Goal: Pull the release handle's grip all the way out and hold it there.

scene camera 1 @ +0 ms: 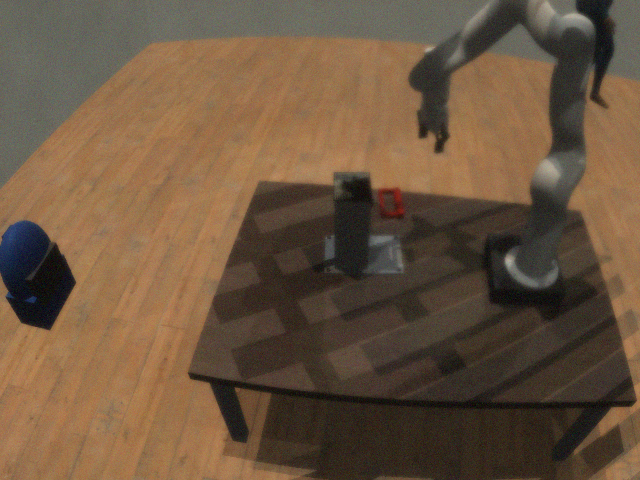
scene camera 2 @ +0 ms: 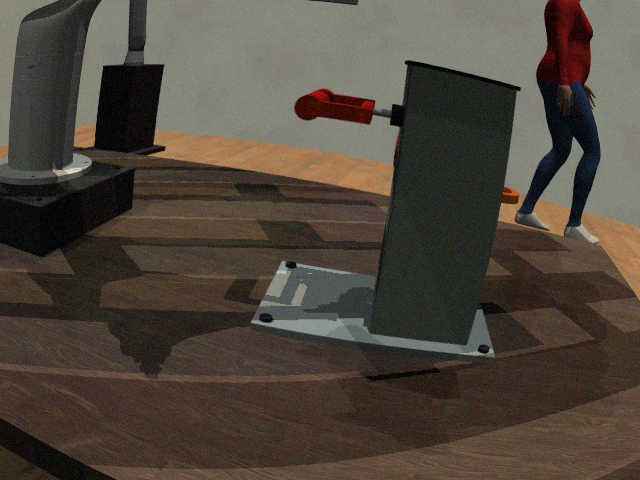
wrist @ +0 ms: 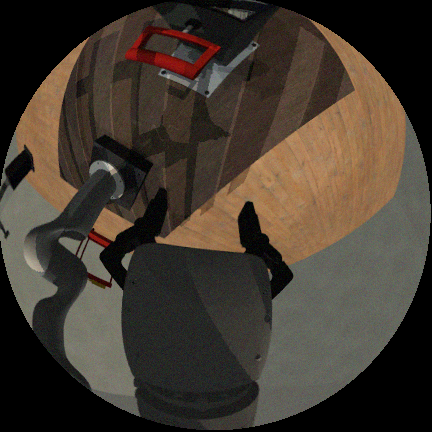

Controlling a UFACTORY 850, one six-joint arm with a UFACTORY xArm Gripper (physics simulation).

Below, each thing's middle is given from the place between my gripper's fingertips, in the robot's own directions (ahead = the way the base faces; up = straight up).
The metal base plate (scene camera 2: 309, 303) is 150 mm ahead of my hand, 210 mm to the left of it and 310 mm below it.
